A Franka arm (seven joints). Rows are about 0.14 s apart.
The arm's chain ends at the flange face. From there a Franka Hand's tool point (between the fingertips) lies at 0.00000 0.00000 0.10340 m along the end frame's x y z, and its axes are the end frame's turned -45 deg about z.
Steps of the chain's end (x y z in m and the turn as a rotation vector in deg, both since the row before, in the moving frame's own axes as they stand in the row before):
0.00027 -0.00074 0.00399 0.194 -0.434 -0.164
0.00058 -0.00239 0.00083 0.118 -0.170 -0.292
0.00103 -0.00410 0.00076 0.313 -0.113 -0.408
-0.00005 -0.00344 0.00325 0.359 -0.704 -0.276
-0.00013 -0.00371 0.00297 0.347 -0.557 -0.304
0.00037 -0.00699 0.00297 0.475 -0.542 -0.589
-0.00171 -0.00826 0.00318 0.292 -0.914 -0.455
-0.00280 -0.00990 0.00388 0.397 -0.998 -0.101
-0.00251 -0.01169 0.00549 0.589 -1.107 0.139
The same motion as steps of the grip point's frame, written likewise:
0.00041 -0.00113 0.00399 0.444 -0.170 -0.164
0.00203 -0.00165 0.00083 0.204 -0.037 -0.292
0.00388 -0.00272 0.00076 0.301 0.141 -0.408
0.00195 -0.00382 0.00324 0.752 -0.244 -0.276
0.00226 -0.00387 0.00296 0.639 -0.148 -0.304
0.00511 -0.00598 0.00296 0.719 -0.047 -0.589
0.00383 -0.00859 0.00317 0.853 -0.440 -0.455
0.00425 -0.01076 0.00386 0.986 -0.425 -0.101
0.00583 -0.01221 0.00547 1.199 -0.366 0.139

